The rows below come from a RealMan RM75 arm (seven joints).
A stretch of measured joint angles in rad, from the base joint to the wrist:
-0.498 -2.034 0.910 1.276 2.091 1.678 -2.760
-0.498 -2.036 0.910 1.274 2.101 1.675 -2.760
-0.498 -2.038 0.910 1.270 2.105 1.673 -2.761
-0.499 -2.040 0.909 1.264 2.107 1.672 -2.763
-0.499 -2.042 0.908 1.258 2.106 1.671 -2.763
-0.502 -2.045 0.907 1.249 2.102 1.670 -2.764
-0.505 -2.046 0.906 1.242 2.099 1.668 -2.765
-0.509 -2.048 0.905 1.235 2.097 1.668 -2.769
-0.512 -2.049 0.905 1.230 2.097 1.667 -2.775
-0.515 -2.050 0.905 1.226 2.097 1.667 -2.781
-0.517 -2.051 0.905 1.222 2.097 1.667 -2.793
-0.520 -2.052 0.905 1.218 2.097 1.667 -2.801
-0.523 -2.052 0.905 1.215 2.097 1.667 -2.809
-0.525 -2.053 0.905 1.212 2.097 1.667 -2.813
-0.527 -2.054 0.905 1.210 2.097 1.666 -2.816
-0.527 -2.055 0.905 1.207 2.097 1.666 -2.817
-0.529 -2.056 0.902 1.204 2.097 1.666 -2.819
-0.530 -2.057 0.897 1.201 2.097 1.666 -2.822
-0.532 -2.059 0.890 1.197 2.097 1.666 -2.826
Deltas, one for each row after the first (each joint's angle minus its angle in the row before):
0.000 -0.002 0.000 -0.002 0.010 -0.003 0.000
0.000 -0.002 0.000 -0.004 0.004 -0.002 -0.001
-0.001 -0.002 -0.001 -0.006 0.002 -0.001 -0.002
0.000 -0.002 -0.001 -0.006 -0.001 -0.001 0.000
-0.003 -0.003 -0.001 -0.009 -0.004 -0.001 -0.001
-0.003 -0.001 -0.001 -0.007 -0.003 -0.002 -0.001
-0.004 -0.002 -0.001 -0.007 -0.002 0.000 -0.004
-0.003 -0.001 0.000 -0.005 0.000 -0.001 -0.006
-0.003 -0.001 0.000 -0.004 0.000 0.000 -0.006
-0.002 -0.001 0.000 -0.004 0.000 0.000 -0.012
-0.003 -0.001 0.000 -0.004 0.000 0.000 -0.008
-0.003 0.000 0.000 -0.003 0.000 0.000 -0.008
-0.002 -0.001 0.000 -0.003 0.000 0.000 -0.004
-0.002 -0.001 0.000 -0.002 0.000 -0.001 -0.003
0.000 -0.001 0.000 -0.003 0.000 0.000 -0.001
-0.002 -0.001 -0.003 -0.003 0.000 0.000 -0.002
-0.001 -0.001 -0.005 -0.003 0.000 0.000 -0.003
-0.002 -0.002 -0.007 -0.004 0.000 0.000 -0.004

